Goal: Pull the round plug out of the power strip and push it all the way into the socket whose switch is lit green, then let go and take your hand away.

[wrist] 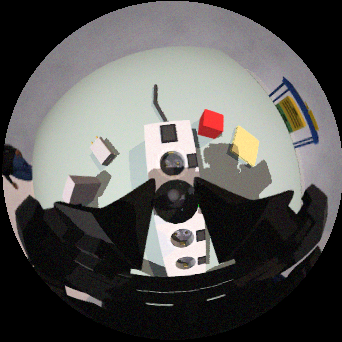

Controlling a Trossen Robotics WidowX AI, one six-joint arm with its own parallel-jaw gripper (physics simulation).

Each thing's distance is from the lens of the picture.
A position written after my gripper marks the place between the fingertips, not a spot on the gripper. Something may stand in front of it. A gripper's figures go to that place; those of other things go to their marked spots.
my gripper (174,181): 0.10 m
round black plug (175,201): 0.07 m
grey block (78,188): 0.21 m
The marked spots on the round black plug and the grey block are 0.18 m apart.
